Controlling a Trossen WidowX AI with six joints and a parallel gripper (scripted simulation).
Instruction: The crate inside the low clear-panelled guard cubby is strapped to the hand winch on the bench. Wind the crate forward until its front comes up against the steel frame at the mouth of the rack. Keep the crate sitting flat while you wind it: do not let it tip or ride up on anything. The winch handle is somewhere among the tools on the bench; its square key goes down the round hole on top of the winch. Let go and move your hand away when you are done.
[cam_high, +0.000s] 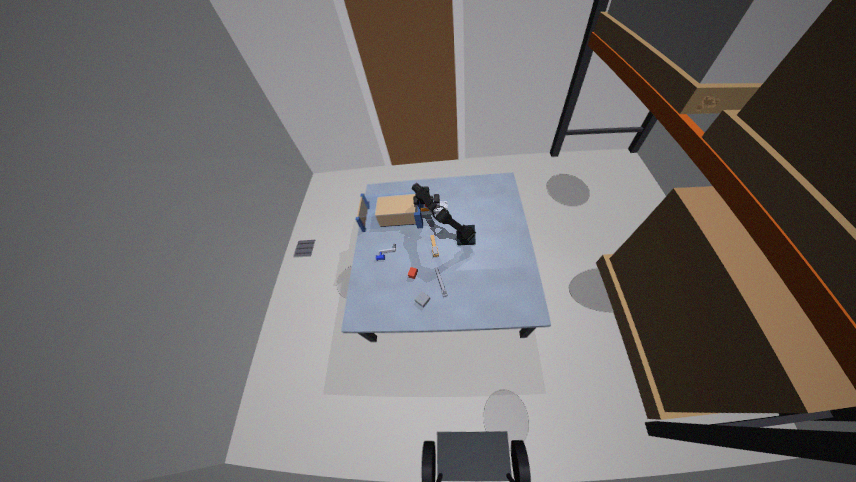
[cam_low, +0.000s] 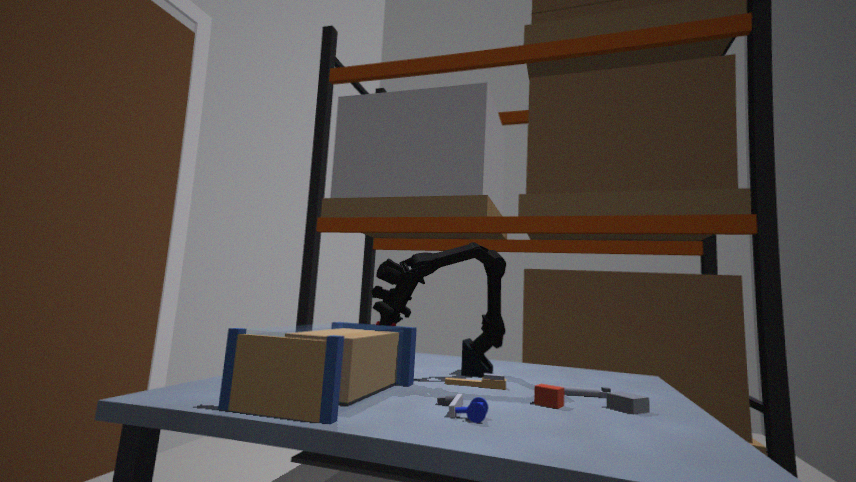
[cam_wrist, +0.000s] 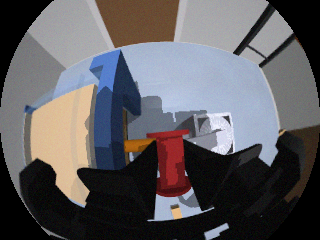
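My gripper tip is 40 mm past the winch handle, 30 mm above it and 20 mm to the right of it. Round my gripper tip: blue frame (60 mm ahead, 30 mm below); red knob (20 mm to the left); grey winch (120 mm behind, 100 mm below, 10 mm to the left).
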